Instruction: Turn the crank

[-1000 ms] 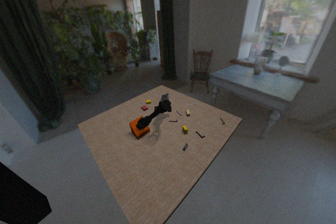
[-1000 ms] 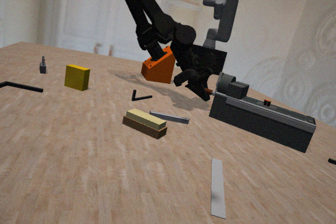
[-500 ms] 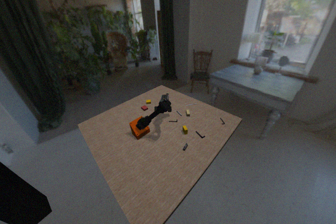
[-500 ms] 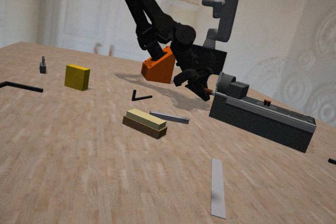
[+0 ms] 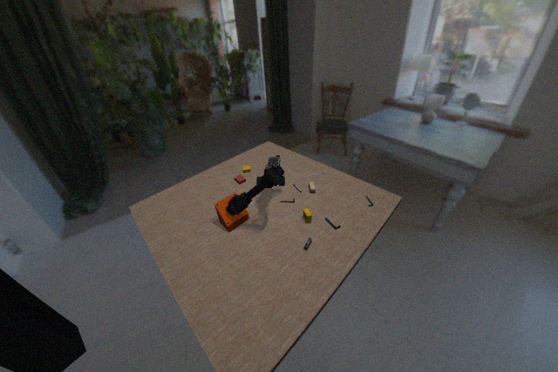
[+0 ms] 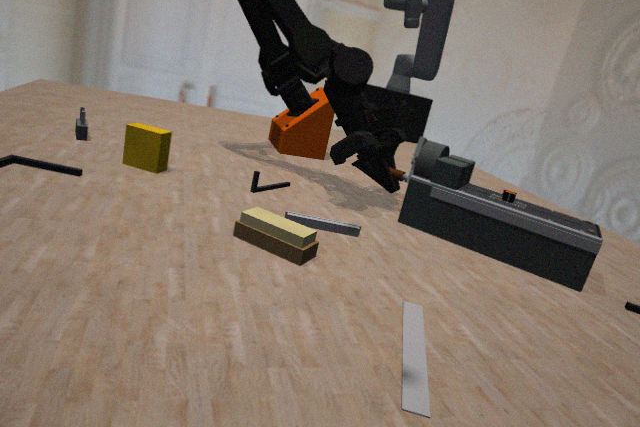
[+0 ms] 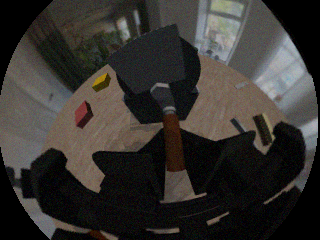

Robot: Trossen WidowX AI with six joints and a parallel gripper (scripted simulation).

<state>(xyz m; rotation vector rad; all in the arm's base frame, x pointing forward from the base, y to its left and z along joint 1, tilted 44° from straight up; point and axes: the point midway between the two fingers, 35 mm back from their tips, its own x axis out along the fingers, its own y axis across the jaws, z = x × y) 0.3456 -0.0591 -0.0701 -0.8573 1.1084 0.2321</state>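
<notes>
My gripper tip is now 3 cm below the brown crank handle, 2 cm past it and 1 cm to the left of it. The rest, counted from my gripper tip: red pointer: 13 cm ahead, 9 cm to the left, 5 cm above; then red block: 25 cm to the left, 7 cm behind, 2 cm below; then grey bar: 16 cm to the right, 8 cm ahead, 3 cm below.
</notes>
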